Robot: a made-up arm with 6 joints. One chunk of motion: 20 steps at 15 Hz.
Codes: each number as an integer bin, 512 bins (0 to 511) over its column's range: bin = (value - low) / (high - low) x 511, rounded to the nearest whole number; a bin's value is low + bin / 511 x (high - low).
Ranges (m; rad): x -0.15..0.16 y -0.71..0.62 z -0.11..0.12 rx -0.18..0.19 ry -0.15..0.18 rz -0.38..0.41
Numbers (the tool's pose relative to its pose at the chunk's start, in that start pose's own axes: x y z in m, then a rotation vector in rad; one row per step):
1: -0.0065 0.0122 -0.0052 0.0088 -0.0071 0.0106
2: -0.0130 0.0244 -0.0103 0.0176 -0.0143 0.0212
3: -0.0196 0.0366 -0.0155 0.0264 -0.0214 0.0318
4: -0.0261 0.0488 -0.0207 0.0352 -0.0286 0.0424
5: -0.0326 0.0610 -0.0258 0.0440 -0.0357 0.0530
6: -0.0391 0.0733 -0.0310 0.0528 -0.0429 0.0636
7: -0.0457 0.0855 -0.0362 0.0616 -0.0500 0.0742
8: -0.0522 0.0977 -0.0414 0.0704 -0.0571 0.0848
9: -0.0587 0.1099 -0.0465 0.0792 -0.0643 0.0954
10: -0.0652 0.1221 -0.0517 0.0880 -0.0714 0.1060
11: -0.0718 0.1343 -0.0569 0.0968 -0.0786 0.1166
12: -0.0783 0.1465 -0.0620 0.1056 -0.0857 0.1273
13: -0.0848 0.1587 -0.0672 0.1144 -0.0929 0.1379
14: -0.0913 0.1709 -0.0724 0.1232 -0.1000 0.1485
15: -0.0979 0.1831 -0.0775 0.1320 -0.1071 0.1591
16: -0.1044 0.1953 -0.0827 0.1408 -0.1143 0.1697
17: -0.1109 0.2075 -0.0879 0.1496 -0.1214 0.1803
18: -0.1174 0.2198 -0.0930 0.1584 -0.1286 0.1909
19: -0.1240 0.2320 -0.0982 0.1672 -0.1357 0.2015
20: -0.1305 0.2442 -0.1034 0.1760 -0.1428 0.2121
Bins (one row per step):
1: 237 277 233 261 221 253
2: 226 282 222 273 210 260
3: 215 287 210 285 199 266
4: 204 292 198 297 188 273
5: 194 296 187 309 177 280
6: 183 301 176 322 166 287
7: 172 306 164 334 155 294
8: 161 310 152 346 144 301
9: 150 315 141 358 133 308
10: 140 320 130 370 122 314
11: 129 324 118 382 111 321
12: 118 329 107 394 100 328
13: 107 334 95 407 88 335
14: 97 338 84 419 77 342
15: 86 343 72 431 66 349
16: 75 348 61 443 55 356
17: 64 353 49 455 44 362
18: 54 357 38 467 33 369
19: 43 362 26 480 22 376
20: 32 367 15 492 11 383

